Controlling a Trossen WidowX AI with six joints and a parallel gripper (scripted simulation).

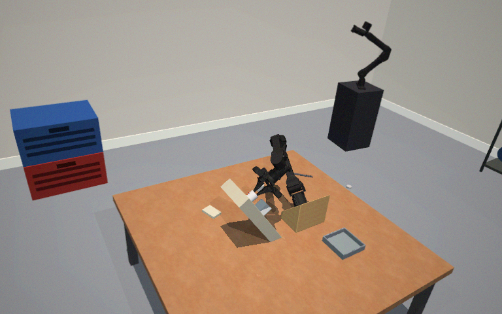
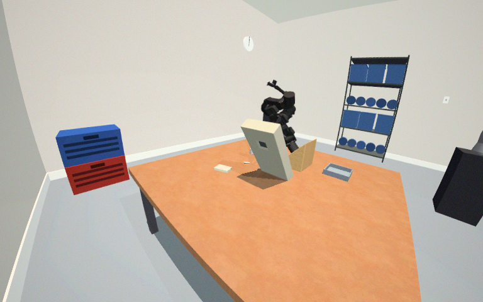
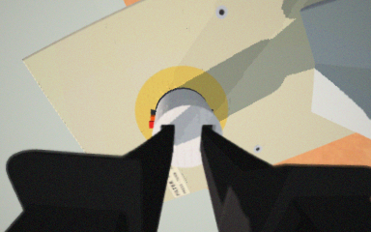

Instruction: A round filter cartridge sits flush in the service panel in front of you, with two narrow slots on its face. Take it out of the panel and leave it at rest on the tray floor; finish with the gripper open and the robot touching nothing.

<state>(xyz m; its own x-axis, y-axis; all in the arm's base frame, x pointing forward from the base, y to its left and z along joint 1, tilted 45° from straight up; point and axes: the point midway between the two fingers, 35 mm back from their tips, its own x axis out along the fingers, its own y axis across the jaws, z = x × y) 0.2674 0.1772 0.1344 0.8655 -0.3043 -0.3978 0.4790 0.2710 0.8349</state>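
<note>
Now: gripper tip 12 cm above the grey bracket, 6 cm past it and 1 cm to the left of it. The rest, counted from my gripper tip: beige service panel 10 cm below; round white filter cartridge 1 cm below, 1 cm ahead; thin white pin 25 cm below, 23 cm to the right, 6 cm behind.
</note>
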